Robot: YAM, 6 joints.
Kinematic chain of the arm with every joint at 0, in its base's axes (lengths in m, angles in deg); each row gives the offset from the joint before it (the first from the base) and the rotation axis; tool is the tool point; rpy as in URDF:
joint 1: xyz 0 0 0.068 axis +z
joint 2: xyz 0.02 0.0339 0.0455 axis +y
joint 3: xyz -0.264 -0.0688 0 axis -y
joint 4: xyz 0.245 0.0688 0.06 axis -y
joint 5: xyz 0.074 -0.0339 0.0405 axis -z
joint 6: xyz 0.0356 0 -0.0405 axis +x
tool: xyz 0 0 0 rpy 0 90 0
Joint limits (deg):
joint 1: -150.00..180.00
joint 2: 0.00..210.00
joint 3: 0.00..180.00
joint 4: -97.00..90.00
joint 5: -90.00..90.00
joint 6: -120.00..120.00
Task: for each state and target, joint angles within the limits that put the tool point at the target. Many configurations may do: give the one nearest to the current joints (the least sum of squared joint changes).
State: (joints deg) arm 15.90 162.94 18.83 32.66 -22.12 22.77
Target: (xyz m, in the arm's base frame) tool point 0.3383 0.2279 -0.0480
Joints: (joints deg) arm 32.10 146.43 62.98 41.92 -21.86 22.77
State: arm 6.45 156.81 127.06 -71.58 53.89 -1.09
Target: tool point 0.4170 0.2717 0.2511
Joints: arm 36.39 139.17 138.00 -69.85 53.62 -1.09
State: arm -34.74 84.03 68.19 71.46 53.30 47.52
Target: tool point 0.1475 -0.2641 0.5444
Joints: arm -55.69 91.38 95.18 65.44 49.36 47.52
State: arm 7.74 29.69 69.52 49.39 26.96 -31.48
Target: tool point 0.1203 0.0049 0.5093
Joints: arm 9.86 46.63 59.66 45.37 26.29 -31.48
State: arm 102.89 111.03 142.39 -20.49 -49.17 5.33
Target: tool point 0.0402 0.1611 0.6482
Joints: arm 66.84 82.20 137.73 -33.18 -47.87 5.33
